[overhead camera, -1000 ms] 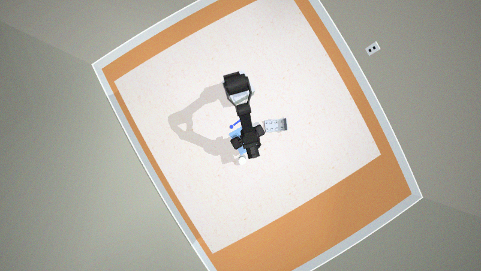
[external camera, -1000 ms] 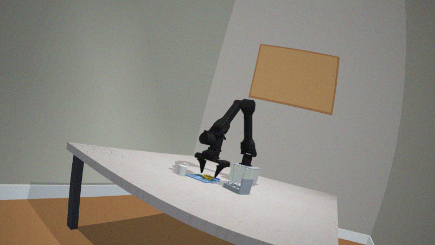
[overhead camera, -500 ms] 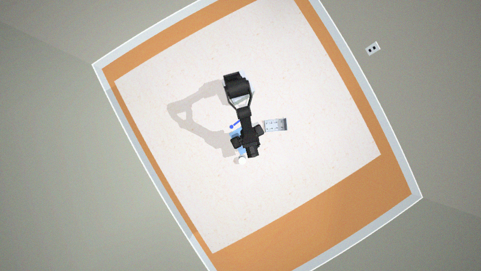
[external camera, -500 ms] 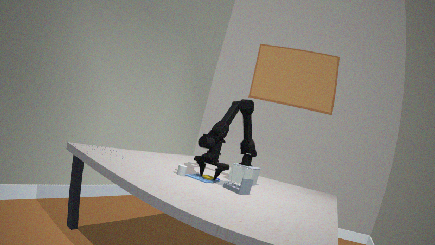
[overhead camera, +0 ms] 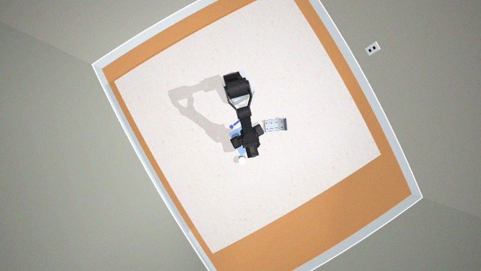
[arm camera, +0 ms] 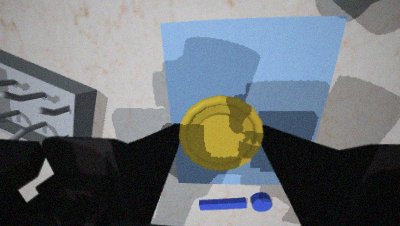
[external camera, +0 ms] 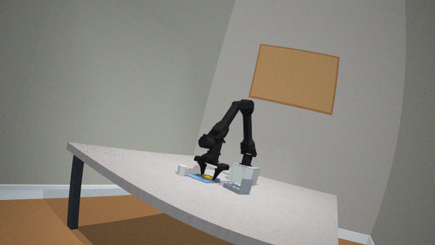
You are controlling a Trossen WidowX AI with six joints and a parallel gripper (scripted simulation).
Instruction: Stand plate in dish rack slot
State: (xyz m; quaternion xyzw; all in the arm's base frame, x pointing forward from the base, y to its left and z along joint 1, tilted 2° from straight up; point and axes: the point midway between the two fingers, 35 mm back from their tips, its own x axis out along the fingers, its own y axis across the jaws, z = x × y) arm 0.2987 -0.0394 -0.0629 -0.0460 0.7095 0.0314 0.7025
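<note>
My gripper tip is now 1 cm short of the blue mat, 2 cm to the left of it and 1 cm above it. Round my gripper tip: blue spoon: 9 cm behind, 4 cm to the right; then yellow plate: 1 cm above; then white cup: 12 cm ahead, 8 cm to the right, 2 cm above.
</note>
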